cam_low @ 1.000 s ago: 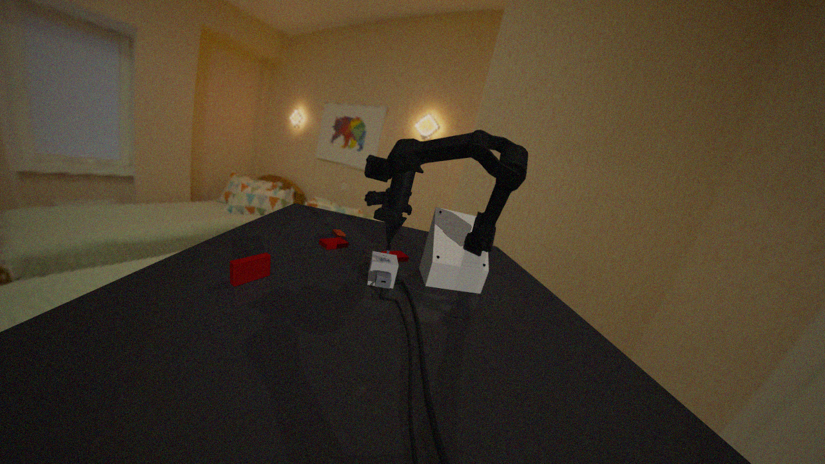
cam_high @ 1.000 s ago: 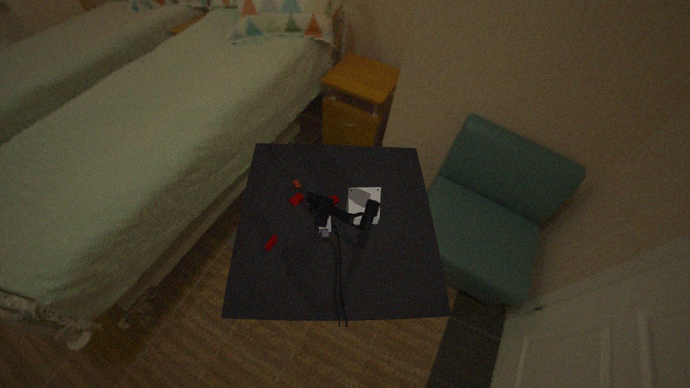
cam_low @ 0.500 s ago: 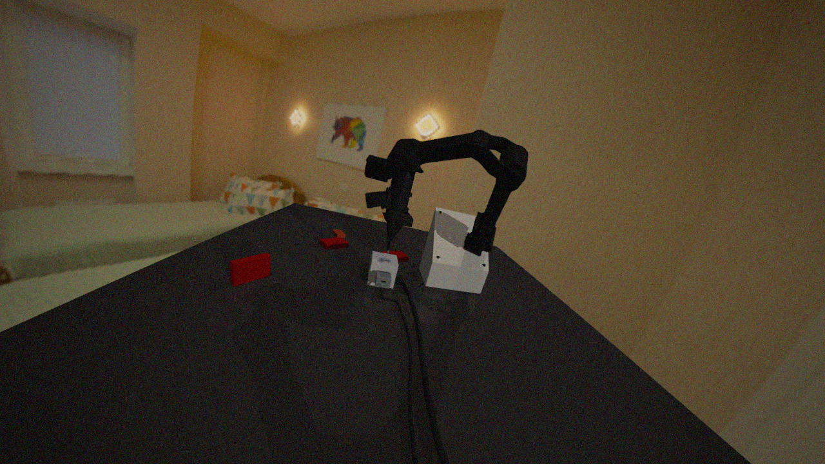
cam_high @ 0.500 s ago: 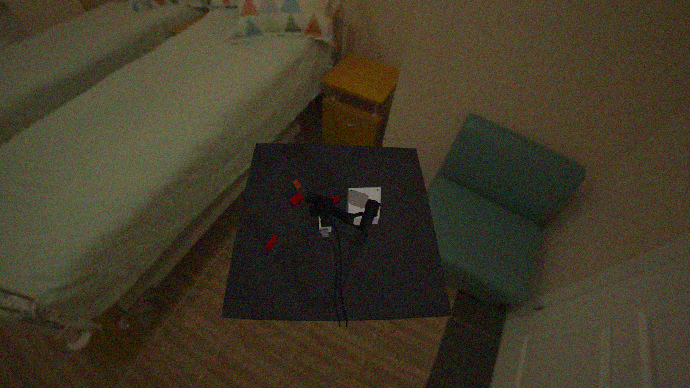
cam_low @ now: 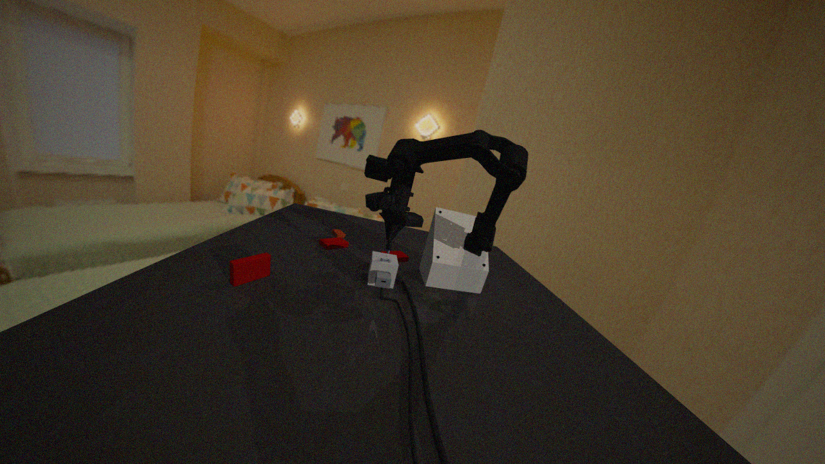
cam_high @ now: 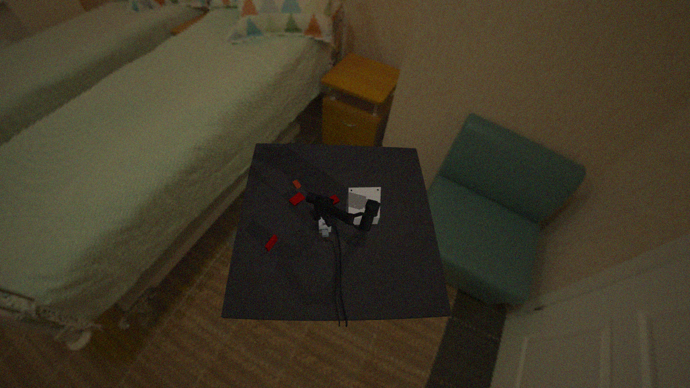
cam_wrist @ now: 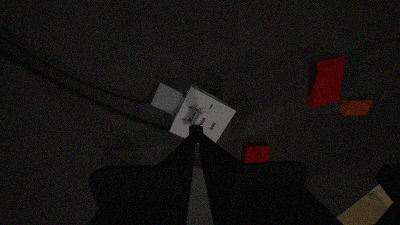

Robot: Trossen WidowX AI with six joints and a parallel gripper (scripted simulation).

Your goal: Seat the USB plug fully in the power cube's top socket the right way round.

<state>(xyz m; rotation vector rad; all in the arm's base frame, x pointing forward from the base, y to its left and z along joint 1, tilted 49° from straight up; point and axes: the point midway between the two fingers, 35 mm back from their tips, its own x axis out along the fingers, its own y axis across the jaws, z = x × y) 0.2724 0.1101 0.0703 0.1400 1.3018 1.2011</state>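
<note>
The black USB plug is 20 mm below my gripper tip.
</note>
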